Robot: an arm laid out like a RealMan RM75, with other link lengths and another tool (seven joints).
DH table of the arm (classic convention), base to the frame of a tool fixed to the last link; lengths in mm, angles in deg. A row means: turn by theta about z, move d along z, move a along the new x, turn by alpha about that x. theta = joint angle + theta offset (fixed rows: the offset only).
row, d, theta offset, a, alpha
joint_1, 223.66, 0, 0, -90
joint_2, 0, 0, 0, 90
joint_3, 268.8, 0, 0, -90
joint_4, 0, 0, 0, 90
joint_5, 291.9, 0, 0, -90
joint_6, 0, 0, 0, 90
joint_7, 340.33, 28.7, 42, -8.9
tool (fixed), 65.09, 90, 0, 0
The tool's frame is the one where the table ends.
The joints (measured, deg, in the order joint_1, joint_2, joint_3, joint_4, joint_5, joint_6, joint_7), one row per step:
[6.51 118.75 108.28 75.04 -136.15 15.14 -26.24]
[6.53 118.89 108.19 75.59 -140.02 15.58 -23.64]
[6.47 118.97 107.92 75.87 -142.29 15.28 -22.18]
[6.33 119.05 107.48 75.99 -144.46 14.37 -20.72]
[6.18 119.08 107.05 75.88 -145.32 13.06 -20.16]
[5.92 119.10 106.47 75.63 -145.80 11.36 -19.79]
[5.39 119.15 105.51 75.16 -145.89 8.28 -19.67]
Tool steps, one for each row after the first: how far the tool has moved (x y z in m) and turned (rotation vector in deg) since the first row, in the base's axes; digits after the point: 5 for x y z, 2 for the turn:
[0.00183 -0.00100 0.00037 -0.39 -1.14 -0.45]
[0.00218 -0.00089 0.00218 -0.30 -2.05 -0.54]
[0.00239 -0.00030 0.00531 0.13 -3.01 -0.51]
[0.00152 0.00099 0.00918 0.84 -3.66 -0.24]
[0.00067 0.00207 0.01300 1.72 -4.22 0.13]
[-0.00109 0.00339 0.02007 3.38 -4.97 0.83]

